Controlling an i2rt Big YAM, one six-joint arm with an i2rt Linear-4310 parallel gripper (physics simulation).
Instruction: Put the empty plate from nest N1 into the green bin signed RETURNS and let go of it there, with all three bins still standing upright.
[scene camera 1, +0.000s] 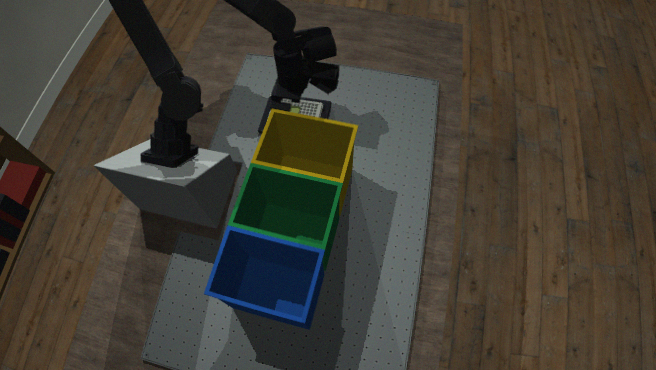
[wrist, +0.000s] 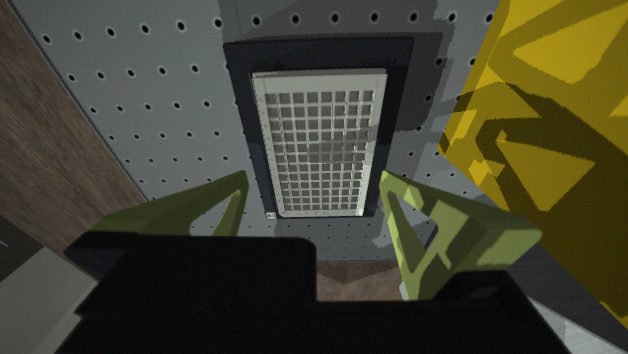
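Where they show: gripper, fingertip midpoint: (scene camera 1: 294, 106) (wrist: 314, 177); arm's base, link origin: (scene camera 1: 170, 156).
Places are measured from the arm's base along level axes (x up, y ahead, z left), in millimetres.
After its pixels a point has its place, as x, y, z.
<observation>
The empty plate (scene camera 1: 311, 107) {-102, 253, 247} (wrist: 320, 145) {-101, 231, 223}, white with a grid of square wells, lies flat in the dark frame of a nest (scene camera 1: 266, 117) (wrist: 320, 52). The small label at the nest's corner is too small to read surely. My gripper (scene camera 1: 295, 109) {-80, 216, 228} (wrist: 314, 177) {-80, 216, 228} is open and empty, above the plate, with one green finger to each side of it in the wrist view. In the scene view the arm hides part of the plate. The green bin (scene camera 1: 250, 200) {-1, 205, -64} stands upright in the middle of the row of three; its sign does not show.
The yellow bin (scene camera 1: 270, 140) {11, 212, 70} (wrist: 575, 225) {-23, 230, 114} stands upright close beside the nest, between it and the green bin. The blue bin (scene camera 1: 232, 260) {-17, 199, -186} stands upright at the other end. The bins stand on a grey perforated board (scene camera 1: 410, 125) {-126, 505, 258} (wrist: 165, 115) {-126, 250, 351}. The arm's pale pedestal (scene camera 1: 185, 200) {11, 77, -95} is left of them.
</observation>
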